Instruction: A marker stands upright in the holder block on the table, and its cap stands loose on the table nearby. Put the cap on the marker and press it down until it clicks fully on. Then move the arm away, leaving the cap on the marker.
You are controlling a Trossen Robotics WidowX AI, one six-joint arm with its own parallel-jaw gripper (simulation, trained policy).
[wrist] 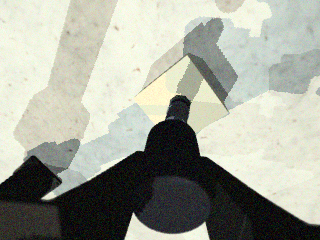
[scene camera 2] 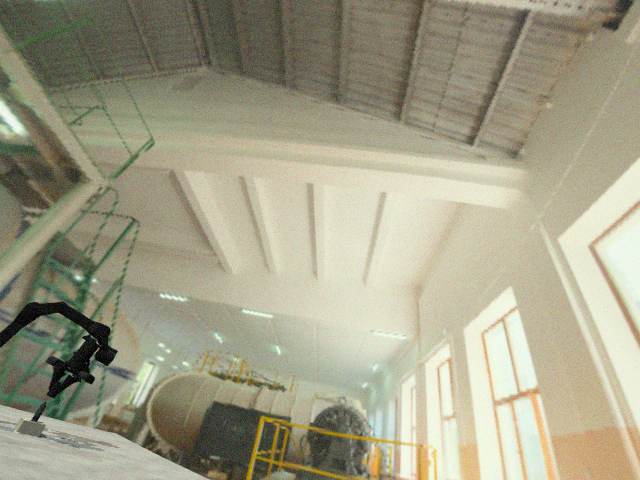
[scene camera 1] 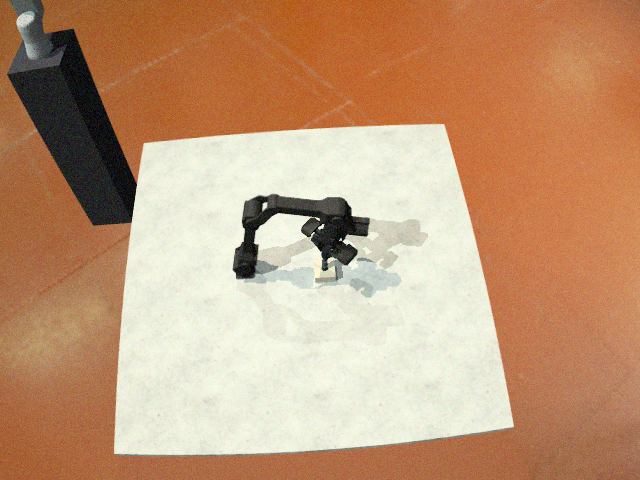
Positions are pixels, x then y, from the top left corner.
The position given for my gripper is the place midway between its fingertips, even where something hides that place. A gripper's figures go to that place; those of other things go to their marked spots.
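There's a dark cap (wrist: 171, 189) that's 0.08 m from the lens, and then my gripper (wrist: 170, 161), which is 0.11 m from the lens.
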